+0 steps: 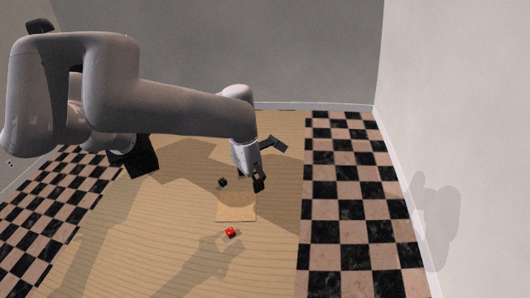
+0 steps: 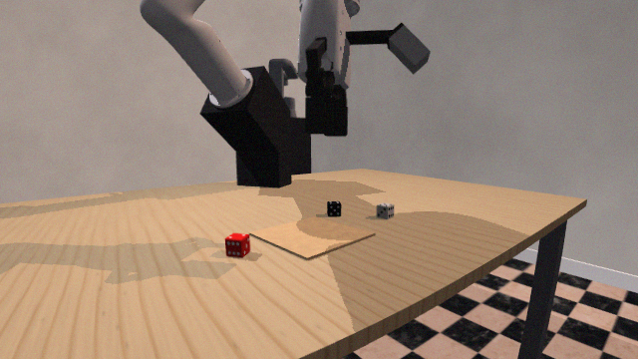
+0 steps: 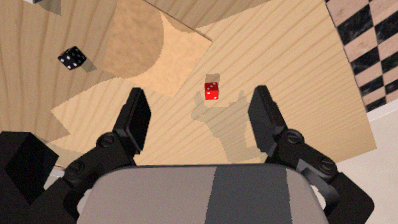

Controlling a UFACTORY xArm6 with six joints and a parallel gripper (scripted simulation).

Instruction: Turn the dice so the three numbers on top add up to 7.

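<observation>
My hand is 150 mm above the red die, 90 mm to the left of it and 80 mm past it. Round my hand: white die (200 mm to the left, 150 mm below, 50 mm behind); then tan mat (160 mm below, 70 mm behind, 40 mm to the left); then black die (150 mm to the left, 150 mm below, 130 mm behind).
</observation>
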